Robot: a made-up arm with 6 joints.
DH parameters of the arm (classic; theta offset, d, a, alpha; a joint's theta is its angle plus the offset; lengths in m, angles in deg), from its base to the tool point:
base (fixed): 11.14 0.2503 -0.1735 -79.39
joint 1: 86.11 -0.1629 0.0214 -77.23
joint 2: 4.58 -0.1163 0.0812 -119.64
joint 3: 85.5 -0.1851 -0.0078 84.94
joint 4: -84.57 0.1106 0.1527 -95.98
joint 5: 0 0.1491 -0.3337 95.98
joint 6: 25.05 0 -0.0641 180
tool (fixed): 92.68 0.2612 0 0
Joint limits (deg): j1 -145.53..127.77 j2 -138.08..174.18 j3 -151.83..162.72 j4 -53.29..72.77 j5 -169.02..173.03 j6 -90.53..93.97
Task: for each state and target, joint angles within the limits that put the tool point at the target. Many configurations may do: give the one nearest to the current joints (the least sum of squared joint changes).
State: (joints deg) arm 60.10 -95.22 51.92 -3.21 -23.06 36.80
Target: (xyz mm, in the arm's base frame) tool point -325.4 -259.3 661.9
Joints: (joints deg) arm 31.53 -92.88 67.77 -20.43 -73.10 33.04
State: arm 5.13 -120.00 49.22 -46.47 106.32 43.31
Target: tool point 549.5 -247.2 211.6
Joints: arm 52.75 -129.54 67.09 -38.45 111.90 33.72
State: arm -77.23 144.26 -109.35 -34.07 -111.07 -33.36
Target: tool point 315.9 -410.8 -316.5
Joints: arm -58.73 138.58 -90.41 -47.46 -117.49 -30.20
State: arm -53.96 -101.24 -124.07 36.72 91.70 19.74
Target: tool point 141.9 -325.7 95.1
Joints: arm -72.60 -111.92 -142.54 45.71 77.37 15.19
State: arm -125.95 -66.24 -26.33 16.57 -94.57 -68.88
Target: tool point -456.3 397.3 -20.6
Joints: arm -145.53 -40.43 -21.82 -17.19 -108.34 -68.58
